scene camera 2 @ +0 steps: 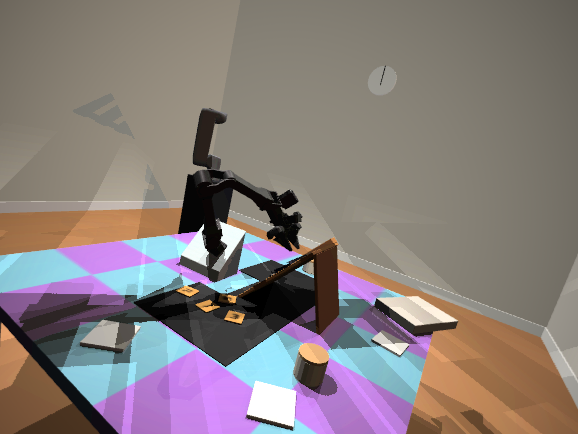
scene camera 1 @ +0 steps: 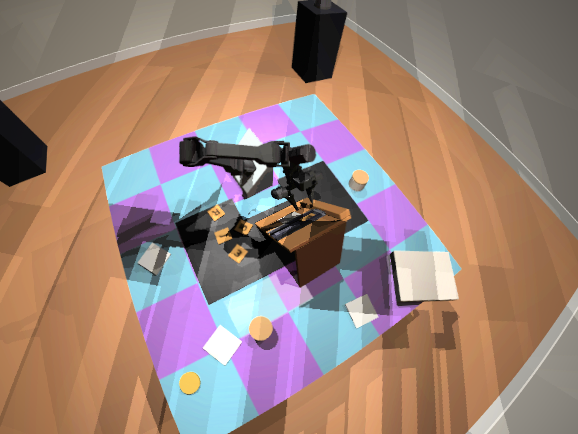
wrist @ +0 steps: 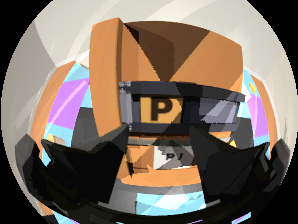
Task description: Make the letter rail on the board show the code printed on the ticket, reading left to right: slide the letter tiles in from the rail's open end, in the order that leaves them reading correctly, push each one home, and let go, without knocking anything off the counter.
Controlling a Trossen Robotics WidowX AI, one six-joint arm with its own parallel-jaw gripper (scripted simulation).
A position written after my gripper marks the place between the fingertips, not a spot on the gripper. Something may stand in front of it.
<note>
My gripper [scene camera 1: 304, 206] is open, with nothing in its grasp. Also in view: an orange letter tile marked p [wrist: 155, 108], a thick white slab [scene camera 1: 419, 276], a white ticket [wrist: 176, 156] and a slanted brown board [scene camera 1: 317, 242].
The thick white slab is seen too in scene camera 2 [scene camera 2: 414, 314]. My gripper is seen too in scene camera 2 [scene camera 2: 295, 250] and in the wrist view [wrist: 159, 129]. The slanted brown board is seen too in scene camera 2 [scene camera 2: 324, 256] and in the wrist view [wrist: 125, 59]. Scene camera 2 does not show the orange letter tile marked p, which is hidden by the slanted brown board. Scene camera 2 misses the white ticket, which is hidden by the slanted brown board.
</note>
